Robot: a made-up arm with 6 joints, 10 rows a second.
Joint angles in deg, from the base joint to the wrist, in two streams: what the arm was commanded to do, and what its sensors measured. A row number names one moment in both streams.
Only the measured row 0 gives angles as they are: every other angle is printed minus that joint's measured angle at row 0.
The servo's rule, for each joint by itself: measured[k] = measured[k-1] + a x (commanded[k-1-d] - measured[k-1]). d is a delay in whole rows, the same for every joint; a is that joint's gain. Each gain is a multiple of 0.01, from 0.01 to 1. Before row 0 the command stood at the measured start. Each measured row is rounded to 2 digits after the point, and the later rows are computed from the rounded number. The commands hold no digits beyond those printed.
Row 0, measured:
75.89, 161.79, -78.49, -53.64, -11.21, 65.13
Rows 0 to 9, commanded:
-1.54, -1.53, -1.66, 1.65, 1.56, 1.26
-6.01, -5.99, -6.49, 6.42, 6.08, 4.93
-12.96, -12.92, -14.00, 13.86, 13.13, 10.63
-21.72, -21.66, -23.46, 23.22, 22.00, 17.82
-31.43, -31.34, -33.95, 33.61, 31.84, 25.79
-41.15, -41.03, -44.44, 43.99, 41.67, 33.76
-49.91, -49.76, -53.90, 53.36, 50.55, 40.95
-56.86, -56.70, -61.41, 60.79, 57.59, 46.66
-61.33, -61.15, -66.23, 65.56, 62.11, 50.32
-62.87, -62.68, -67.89, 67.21, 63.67, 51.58
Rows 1 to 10, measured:
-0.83, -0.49, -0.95, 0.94, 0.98, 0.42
-3.63, -2.25, -4.11, 4.06, 4.19, 1.91
-8.67, -5.66, -9.75, 9.65, 9.82, 4.79
-15.72, -10.78, -17.56, 17.38, 17.49, 9.09
-24.20, -17.36, -26.90, 26.63, 26.53, 14.60
-33.35, -24.93, -36.90, 36.53, 36.07, 20.92
-42.29, -32.88, -46.59, 46.12, 45.19, 27.53
-50.16, -40.50, -55.04, 54.48, 53.00, 33.84
-56.19, -47.11, -61.42, 60.80, 58.74, 39.28
-59.80, -52.09, -65.11, 64.45, 61.85, 43.34
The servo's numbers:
d 0
a 0.54 0.32 0.57 0.57 0.63 0.33

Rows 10 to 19, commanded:
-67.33, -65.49, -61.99, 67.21, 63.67, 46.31
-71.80, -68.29, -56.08, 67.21, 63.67, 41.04
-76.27, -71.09, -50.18, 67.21, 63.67, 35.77
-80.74, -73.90, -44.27, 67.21, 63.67, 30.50
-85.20, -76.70, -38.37, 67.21, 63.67, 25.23
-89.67, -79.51, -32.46, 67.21, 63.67, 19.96
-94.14, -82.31, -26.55, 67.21, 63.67, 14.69
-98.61, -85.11, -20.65, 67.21, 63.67, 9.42
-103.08, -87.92, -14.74, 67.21, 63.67, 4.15
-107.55, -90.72, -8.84, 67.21, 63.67, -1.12
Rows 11 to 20, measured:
-63.87, -56.38, -63.33, 66.02, 63.00, 44.32
-68.15, -60.19, -59.20, 66.70, 63.42, 43.24
-72.53, -63.68, -54.06, 66.99, 63.58, 40.77
-76.96, -66.95, -48.48, 67.12, 63.64, 37.38
-81.41, -70.07, -42.72, 67.17, 63.66, 33.37
-85.87, -73.09, -36.87, 67.19, 63.67, 28.94
-90.34, -76.04, -30.99, 67.20, 63.67, 24.24
-94.81, -78.94, -25.10, 67.21, 63.67, 19.35
-99.28, -81.81, -19.19, 67.21, 63.67, 14.33
-103.75, -84.66, -13.29, 67.21, 63.67, 9.23

